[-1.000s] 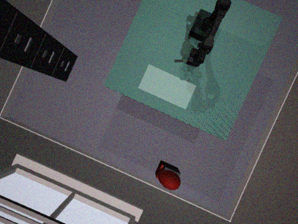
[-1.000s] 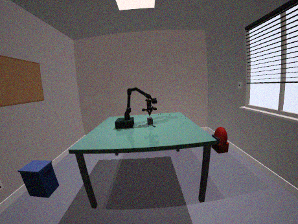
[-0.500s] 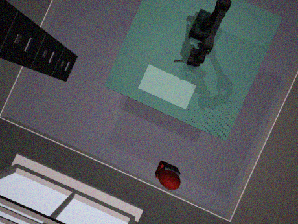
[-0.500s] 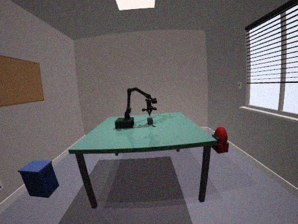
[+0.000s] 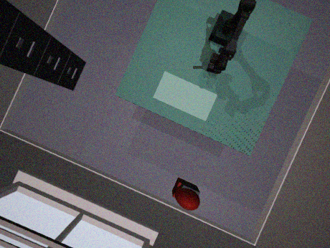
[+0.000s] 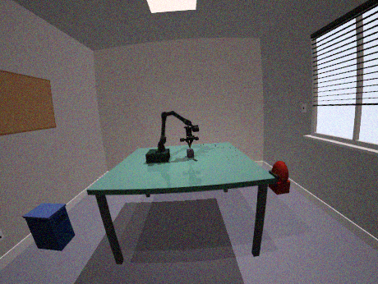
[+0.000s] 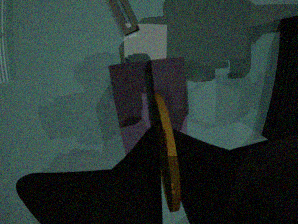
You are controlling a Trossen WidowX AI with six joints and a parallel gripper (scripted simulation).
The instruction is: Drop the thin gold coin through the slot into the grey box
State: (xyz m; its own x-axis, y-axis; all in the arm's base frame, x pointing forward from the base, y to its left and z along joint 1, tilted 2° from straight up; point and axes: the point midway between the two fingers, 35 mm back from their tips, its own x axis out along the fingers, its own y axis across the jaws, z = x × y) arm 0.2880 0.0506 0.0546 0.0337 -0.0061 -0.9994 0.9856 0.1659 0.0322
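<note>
My gripper tip is now 20 mm below the gold coin.
</note>
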